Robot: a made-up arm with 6 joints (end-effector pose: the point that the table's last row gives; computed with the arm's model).
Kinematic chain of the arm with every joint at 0, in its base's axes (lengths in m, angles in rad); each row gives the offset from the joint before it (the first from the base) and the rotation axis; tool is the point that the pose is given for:
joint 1: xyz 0 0 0.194 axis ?
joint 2: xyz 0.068 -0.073 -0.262 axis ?
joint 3: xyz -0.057 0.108 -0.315 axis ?
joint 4: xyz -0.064 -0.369 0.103 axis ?
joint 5: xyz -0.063 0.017 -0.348 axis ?
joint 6: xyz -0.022 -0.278 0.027 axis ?
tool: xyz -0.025 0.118 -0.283
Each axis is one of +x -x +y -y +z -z.
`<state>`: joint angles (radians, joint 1 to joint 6).
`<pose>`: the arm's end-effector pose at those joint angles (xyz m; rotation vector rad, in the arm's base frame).
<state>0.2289 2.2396 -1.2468 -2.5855 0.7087 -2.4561</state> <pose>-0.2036 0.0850 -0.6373 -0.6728 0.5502 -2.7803</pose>
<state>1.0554 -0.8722 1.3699 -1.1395 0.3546 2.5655</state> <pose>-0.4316 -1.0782 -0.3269 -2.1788 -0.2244 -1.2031</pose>
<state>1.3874 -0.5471 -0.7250 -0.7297 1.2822 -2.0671</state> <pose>0.4731 -0.1033 0.1397 -0.8479 -1.9494 0.3909</pose>
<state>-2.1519 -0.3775 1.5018 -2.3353 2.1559 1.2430</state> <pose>-0.1041 0.2696 -0.7458 -0.3591 -0.0488 1.3636</pose>
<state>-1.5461 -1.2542 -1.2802 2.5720 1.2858 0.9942</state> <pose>0.0101 -0.4633 -0.0967 -1.7350 -0.0146 -0.0478</pose>
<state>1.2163 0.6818 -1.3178 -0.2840 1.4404 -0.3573</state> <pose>0.0968 -0.3491 -0.0162 -1.8209 -1.5673 -0.5066</pose>
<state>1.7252 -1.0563 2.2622 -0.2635 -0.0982 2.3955</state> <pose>-0.7464 -0.7505 0.0325 2.4943 -0.1404 1.2158</pose>
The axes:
joint 1: +z
joint 2: -y
joint 3: +x
joint 4: -y
joint 5: -x
joint 6: +z

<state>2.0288 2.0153 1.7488 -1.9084 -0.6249 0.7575</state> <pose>-0.1183 1.1281 -0.3687 0.4153 -0.2387 -1.9153</pose>
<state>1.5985 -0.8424 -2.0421 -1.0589 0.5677 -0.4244</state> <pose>-0.2450 -0.1087 0.5395 -2.6075 -1.6407 0.1712</pose>
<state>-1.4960 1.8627 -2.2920 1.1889 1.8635 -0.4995</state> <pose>0.4055 0.0403 -0.1225 0.9995 -0.5344 -0.6315</pose>
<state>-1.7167 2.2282 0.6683 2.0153 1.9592 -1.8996</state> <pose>-0.4964 -0.5007 0.1235 -1.4511 0.9654 -0.3603</pose>
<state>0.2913 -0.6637 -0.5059 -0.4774 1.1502 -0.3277</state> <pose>-0.0790 -0.6509 0.0373 -1.7751 0.4897 0.6947</pose>
